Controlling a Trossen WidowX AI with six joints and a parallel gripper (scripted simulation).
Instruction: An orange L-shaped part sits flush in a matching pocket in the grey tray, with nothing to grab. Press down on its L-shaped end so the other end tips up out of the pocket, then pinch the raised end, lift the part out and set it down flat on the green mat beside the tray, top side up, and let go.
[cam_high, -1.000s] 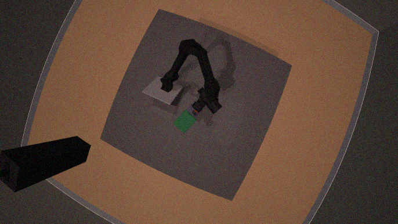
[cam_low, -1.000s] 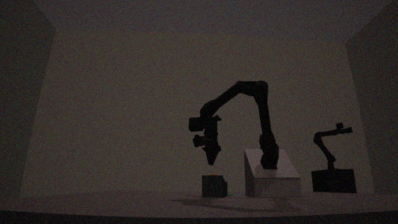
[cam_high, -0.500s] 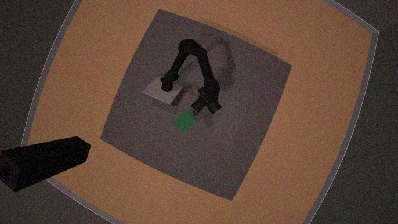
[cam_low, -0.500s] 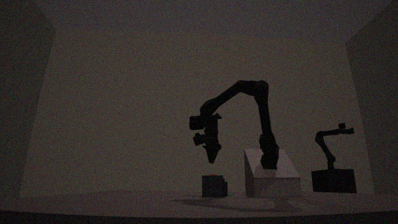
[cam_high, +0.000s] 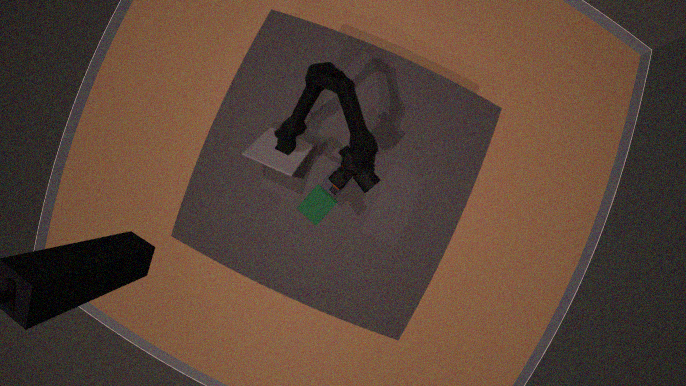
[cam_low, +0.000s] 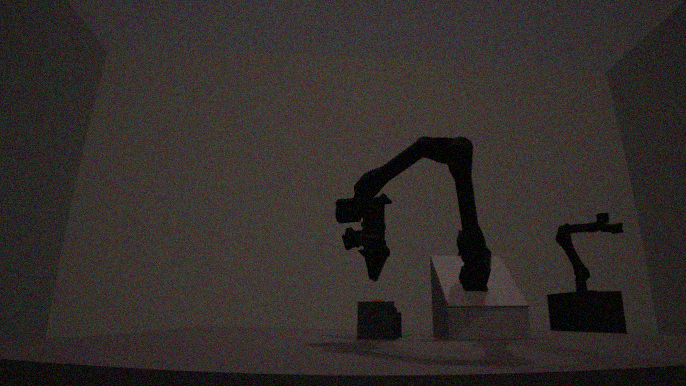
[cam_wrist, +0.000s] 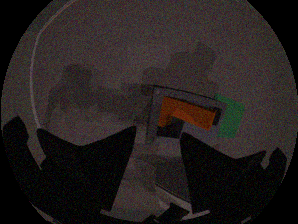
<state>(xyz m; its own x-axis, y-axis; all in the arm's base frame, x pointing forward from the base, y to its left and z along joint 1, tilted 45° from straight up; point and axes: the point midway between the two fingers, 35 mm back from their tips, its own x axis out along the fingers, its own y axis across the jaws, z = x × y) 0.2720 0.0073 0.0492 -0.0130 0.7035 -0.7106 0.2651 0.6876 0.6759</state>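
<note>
My gripper tip is 10 cm above the orange L-shaped part, 4 cm to the left of it and 2 cm past it. Also, from my gripper tip: green mat 21 cm to the right, 16 cm below, 7 cm behind.
</note>
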